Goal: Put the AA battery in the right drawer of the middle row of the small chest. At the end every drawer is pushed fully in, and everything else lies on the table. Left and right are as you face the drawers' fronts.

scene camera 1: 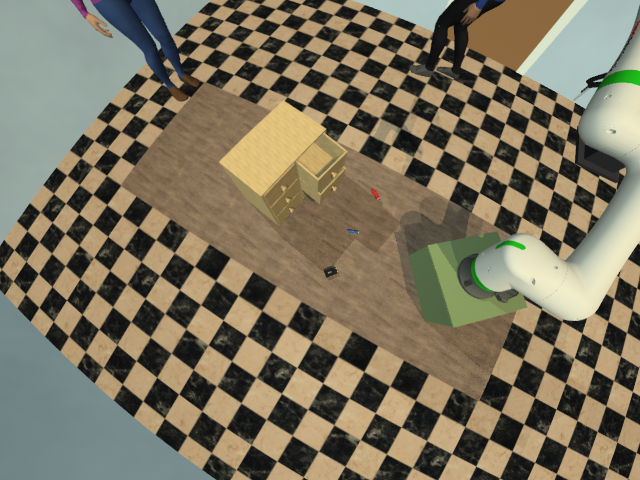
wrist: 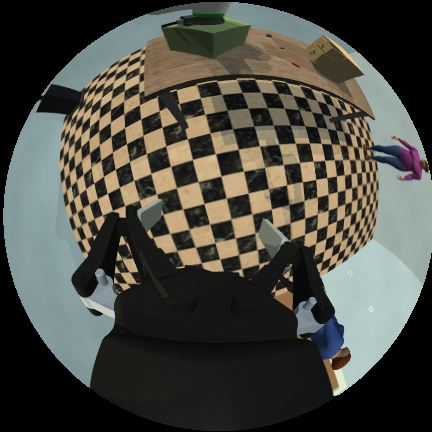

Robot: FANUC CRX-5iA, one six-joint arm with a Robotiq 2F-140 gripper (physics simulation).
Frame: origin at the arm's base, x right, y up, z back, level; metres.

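Seen in the pictures: gripper, fingertip midpoint: [wrist: 211, 218]; arm's base, origin of the base link: [scene camera 1: 478, 276].
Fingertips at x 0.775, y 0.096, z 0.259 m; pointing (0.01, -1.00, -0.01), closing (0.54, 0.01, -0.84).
Note:
Pixels of each thing's middle, then the offset from my fingertips to it. Level surfaces: height alone.
- small wooden chest, body centre: [scene camera 1: 280, 169] dx -0.658, dy -0.149, dz -1.036 m
- table, its level: dy -0.311 m
- slim blue cylinder, body centre: [scene camera 1: 353, 231] [wrist: 281, 47] dx -0.733, dy -0.306, dz -0.698 m
- red cylinder, body centre: [scene camera 1: 375, 194] [wrist: 295, 64] dx -0.542, dy -0.304, dz -0.666 m
- small black item, body centre: [scene camera 1: 330, 272] dx -0.923, dy -0.302, dz -0.720 m
The small wooden chest [scene camera 1: 268, 147] [wrist: 345, 62] stands on the table [scene camera 1: 175, 165] [wrist: 172, 72]. Two drawers of its right column are pulled out, one above the other; the top one [scene camera 1: 319, 159] shows a bare inside and hides the inside of the middle one [scene camera 1: 332, 190]. The left column's drawers look shut. A slim blue cylinder [scene camera 1: 352, 230] [wrist: 282, 48], apparently the AA battery, lies on the table before the chest. My gripper [wrist: 211, 218] is open and empty, over the checkered floor and far from the chest and battery; I cannot make it out clearly in the scene view.
A red cylinder [scene camera 1: 375, 194] [wrist: 296, 65] and a small black item [scene camera 1: 330, 271] [wrist: 269, 35] lie on the table. The green block [scene camera 1: 439, 281] [wrist: 200, 40] carries the arm's base at the table's other end. Two people stand beyond the table.

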